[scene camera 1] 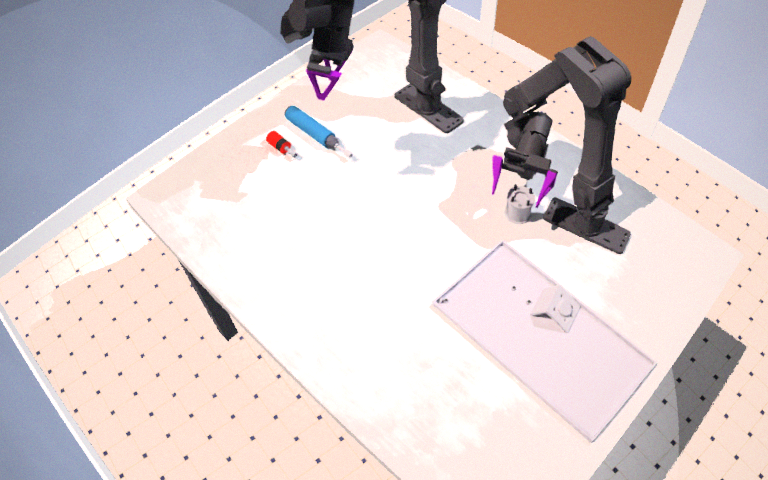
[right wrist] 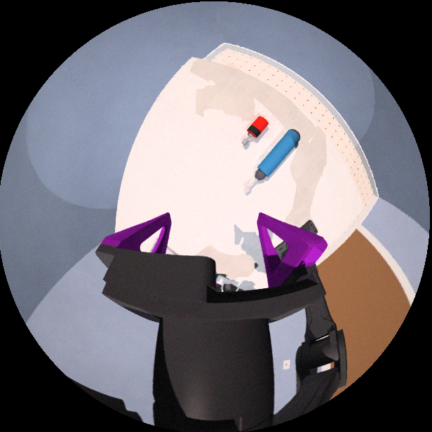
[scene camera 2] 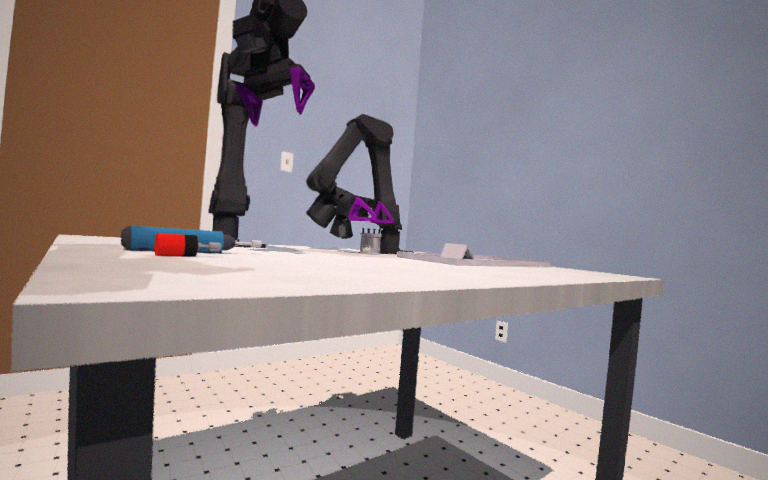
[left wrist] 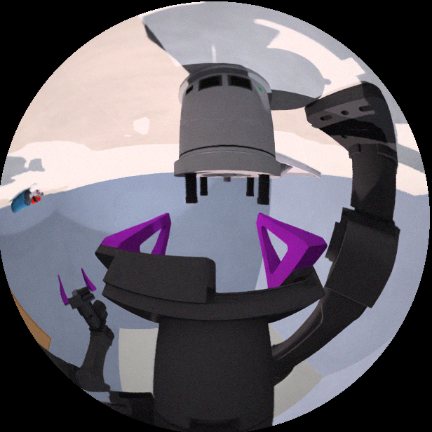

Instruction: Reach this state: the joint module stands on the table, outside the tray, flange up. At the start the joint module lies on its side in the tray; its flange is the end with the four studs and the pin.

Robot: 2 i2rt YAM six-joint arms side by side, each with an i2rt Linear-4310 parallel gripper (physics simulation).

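Frame: origin at the left arm's base, x ahead, y left, z up, level; millimetres.
Where they show: left gripper, fingertip midpoint: (scene camera 1: 514, 200) (scene camera 2: 385, 220); right gripper, fingertip midpoint: (scene camera 1: 326, 88) (scene camera 2: 276, 119); left arm's base, origin of the base link: (scene camera 1: 586, 226) (scene camera 2: 388, 253); right arm's base, origin of the base link: (scene camera 1: 428, 108).
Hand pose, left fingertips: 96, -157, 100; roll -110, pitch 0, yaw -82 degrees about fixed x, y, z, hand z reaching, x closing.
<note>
Things, the pixels of their top centre, and the offset from my left fingertips, as dx, dy, dz. "*": a spot on its surface instead. Level surfaces: height alone.
- grey joint module, middle of its top: (scene camera 1: 522, 193) (scene camera 2: 371, 228) -49, +1, -26
- table, its level: dz -100
- tray, middle of its top: (scene camera 1: 545, 332) (scene camera 2: 477, 257) +207, +177, -84
- grey angled block, middle of its top: (scene camera 1: 560, 300) (scene camera 2: 459, 244) +145, +177, -52
- blue cylindrical tool, surface spot: (scene camera 1: 310, 126) * -13, -548, -62
The grey joint module (scene camera 1: 518, 208) (scene camera 2: 370, 242) (left wrist: 227, 120) stands upright on the table (scene camera 1: 317, 271) (scene camera 2: 339, 283), outside the tray (scene camera 1: 509, 350) (scene camera 2: 509, 262), with its flange and black studs at the top. My left gripper (scene camera 1: 516, 199) (scene camera 2: 374, 219) (left wrist: 213, 217) is open and empty. Its fingers are at about stud height or above and do not touch the module in the left wrist view. My right gripper (scene camera 2: 278, 118) (right wrist: 213, 217) is open and empty, high above the table; in scene camera 1 it shows at the upper left.
A grey angled block (scene camera 1: 557, 310) (scene camera 2: 456, 251) sits in the tray. A blue cylindrical tool (scene camera 1: 310, 126) (scene camera 2: 175, 238) (right wrist: 278, 152) and a shorter red one (scene camera 1: 278, 142) (scene camera 2: 169, 244) (right wrist: 258, 126) lie on the table. The left arm's base (scene camera 1: 614, 237) is close to the module.
</note>
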